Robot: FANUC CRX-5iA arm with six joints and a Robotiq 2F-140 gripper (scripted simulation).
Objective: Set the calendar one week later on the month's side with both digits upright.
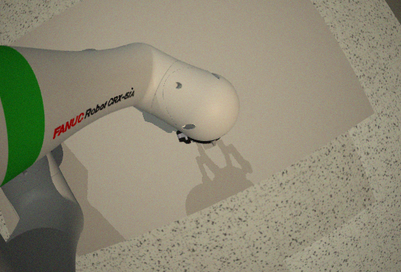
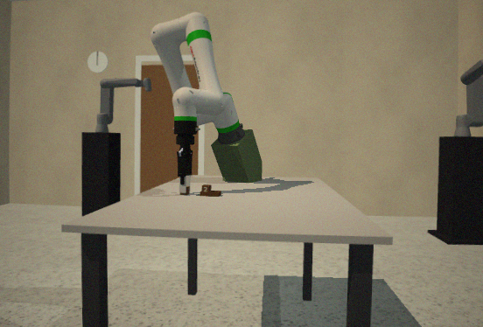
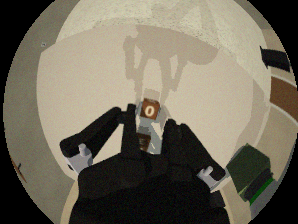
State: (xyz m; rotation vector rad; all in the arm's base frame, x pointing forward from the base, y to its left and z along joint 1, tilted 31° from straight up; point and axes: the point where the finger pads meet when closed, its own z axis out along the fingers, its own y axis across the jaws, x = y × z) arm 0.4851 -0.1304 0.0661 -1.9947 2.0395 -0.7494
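Now: the brown tray 11 cm to the left of my hand, 3 cm below it and 1 cm ahead of it.
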